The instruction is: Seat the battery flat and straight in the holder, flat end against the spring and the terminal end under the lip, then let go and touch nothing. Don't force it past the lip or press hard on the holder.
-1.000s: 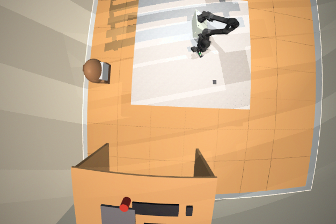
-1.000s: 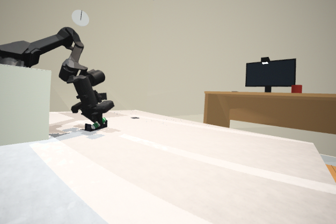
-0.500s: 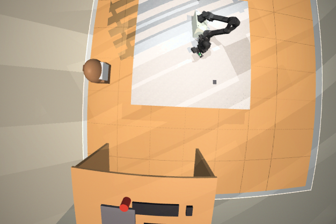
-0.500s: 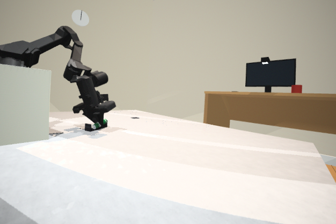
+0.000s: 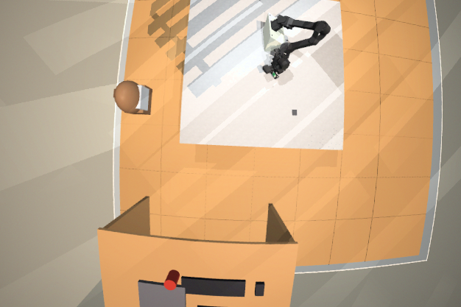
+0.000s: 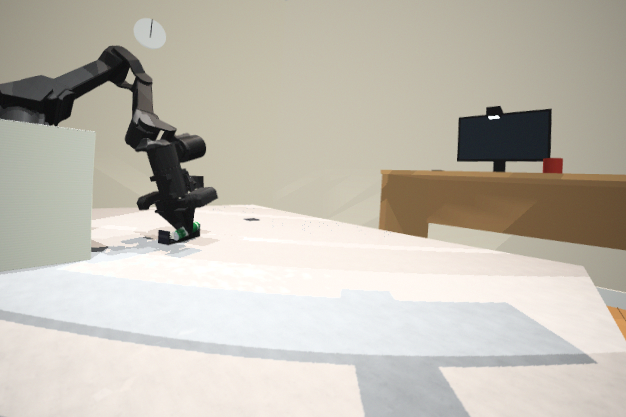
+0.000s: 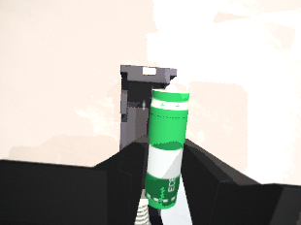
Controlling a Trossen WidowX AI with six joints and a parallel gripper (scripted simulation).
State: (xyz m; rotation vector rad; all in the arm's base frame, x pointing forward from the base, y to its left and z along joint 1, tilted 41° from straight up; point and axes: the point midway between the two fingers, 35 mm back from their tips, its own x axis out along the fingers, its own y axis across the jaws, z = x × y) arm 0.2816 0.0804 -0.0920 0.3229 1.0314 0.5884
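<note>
The battery is 1 cm above my gripper tip.
</note>
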